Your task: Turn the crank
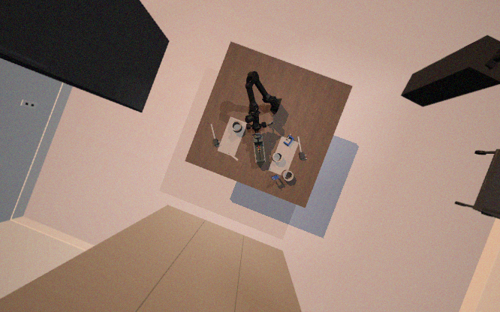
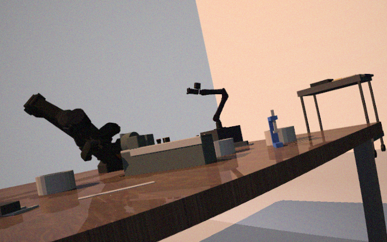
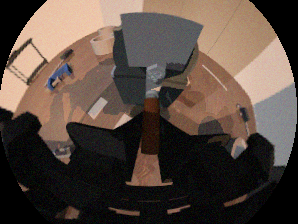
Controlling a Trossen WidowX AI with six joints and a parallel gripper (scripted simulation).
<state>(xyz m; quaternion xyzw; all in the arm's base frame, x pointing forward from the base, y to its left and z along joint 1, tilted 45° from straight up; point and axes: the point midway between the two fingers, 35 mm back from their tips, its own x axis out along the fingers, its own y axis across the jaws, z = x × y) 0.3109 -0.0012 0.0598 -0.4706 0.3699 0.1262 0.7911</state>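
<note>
My gripper tip is 11 cm short of the red pointer, 8 cm to the right of it and 5 cm below it. The rest, counted from my gripper tip: crank handle (3 cm above, 1 cm to the right, 1 cm behind); thin white rod (31 cm ahead, 11 cm to the right, 3 cm below).
</note>
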